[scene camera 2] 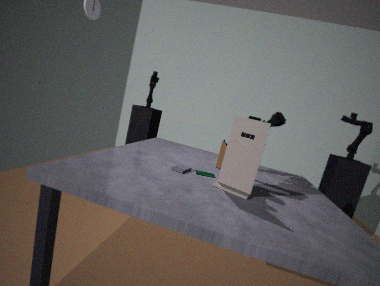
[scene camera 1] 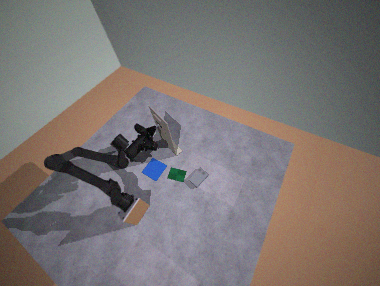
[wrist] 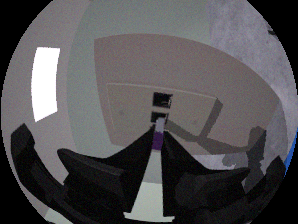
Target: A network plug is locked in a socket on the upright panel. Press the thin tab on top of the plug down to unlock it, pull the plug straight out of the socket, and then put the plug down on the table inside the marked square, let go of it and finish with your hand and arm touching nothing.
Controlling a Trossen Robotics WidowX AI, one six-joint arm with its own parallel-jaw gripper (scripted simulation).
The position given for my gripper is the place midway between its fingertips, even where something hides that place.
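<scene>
There's a beige panel (scene camera 2: 247, 140) that I can see, and I can see my gripper (wrist: 158, 134) too.
</scene>
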